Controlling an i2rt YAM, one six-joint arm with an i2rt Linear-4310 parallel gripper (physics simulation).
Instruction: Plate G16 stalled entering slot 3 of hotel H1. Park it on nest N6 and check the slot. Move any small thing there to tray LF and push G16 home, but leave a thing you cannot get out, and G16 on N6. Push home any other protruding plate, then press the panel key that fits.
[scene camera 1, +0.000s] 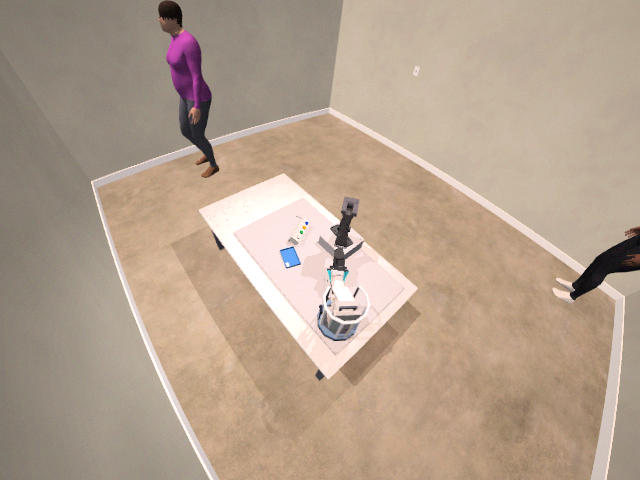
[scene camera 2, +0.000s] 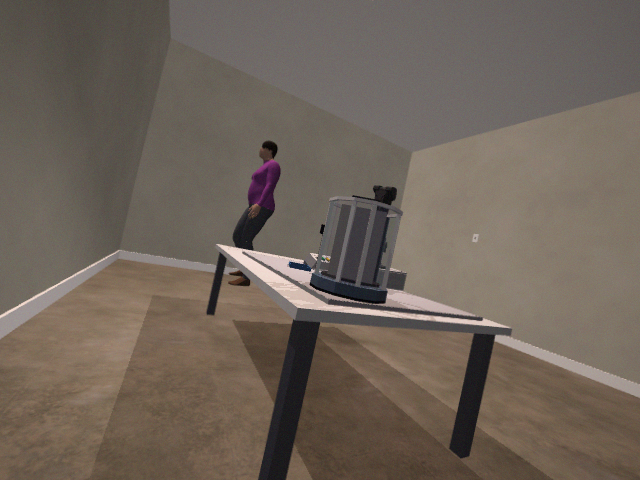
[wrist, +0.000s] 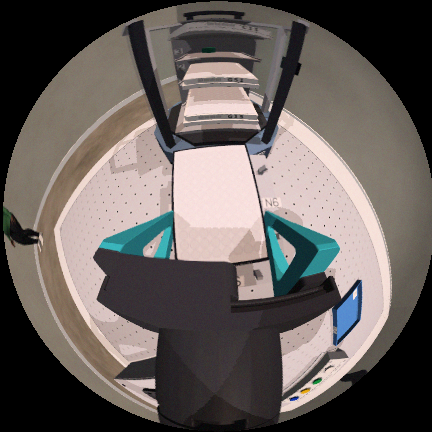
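Observation:
Round plate rack (wrist: 160, 65), visible. Box with coloured buttons (wrist: 328, 362), visible too.

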